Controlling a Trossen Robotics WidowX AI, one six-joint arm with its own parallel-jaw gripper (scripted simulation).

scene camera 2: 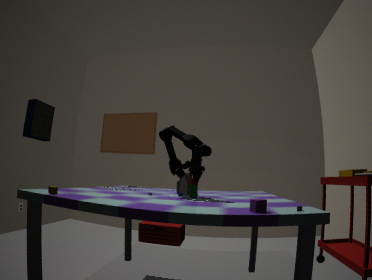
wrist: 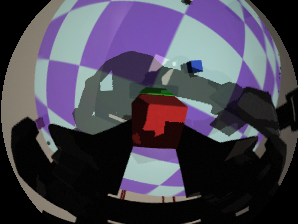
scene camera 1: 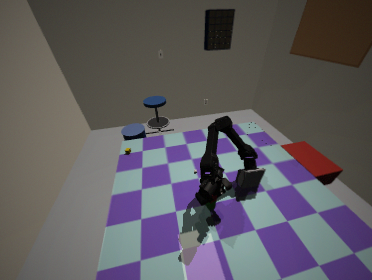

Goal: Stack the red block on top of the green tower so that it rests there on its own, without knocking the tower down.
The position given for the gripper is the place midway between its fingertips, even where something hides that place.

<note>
The gripper (wrist: 155,122) holds a red block.
</note>
